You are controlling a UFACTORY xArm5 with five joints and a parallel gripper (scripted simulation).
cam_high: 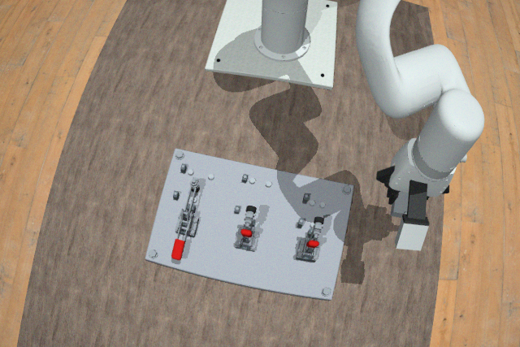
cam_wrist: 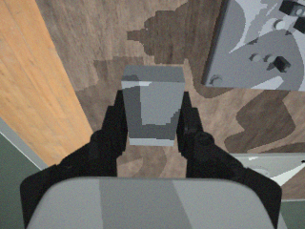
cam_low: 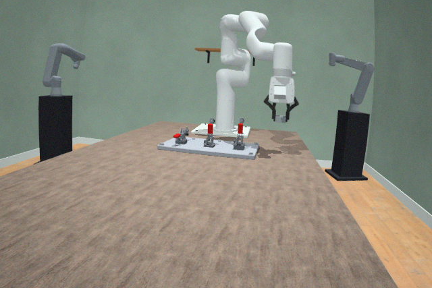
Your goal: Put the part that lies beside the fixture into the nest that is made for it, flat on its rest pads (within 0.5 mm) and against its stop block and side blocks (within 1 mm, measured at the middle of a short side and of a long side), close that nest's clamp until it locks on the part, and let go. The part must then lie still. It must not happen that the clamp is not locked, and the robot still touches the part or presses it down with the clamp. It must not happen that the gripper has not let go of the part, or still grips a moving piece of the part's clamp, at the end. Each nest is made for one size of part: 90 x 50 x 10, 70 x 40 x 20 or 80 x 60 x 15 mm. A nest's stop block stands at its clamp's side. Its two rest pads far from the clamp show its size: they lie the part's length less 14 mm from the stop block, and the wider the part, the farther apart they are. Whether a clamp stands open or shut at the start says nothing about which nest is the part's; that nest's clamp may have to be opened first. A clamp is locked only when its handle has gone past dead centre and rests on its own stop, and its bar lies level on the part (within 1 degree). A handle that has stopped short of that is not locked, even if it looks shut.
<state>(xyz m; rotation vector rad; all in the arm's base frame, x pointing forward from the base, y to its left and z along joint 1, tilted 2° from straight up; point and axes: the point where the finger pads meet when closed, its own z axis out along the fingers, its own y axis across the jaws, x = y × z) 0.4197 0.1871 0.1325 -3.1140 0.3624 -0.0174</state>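
Now: hand 26 cm to the left of the grey fixture plate and 13 cm above it.
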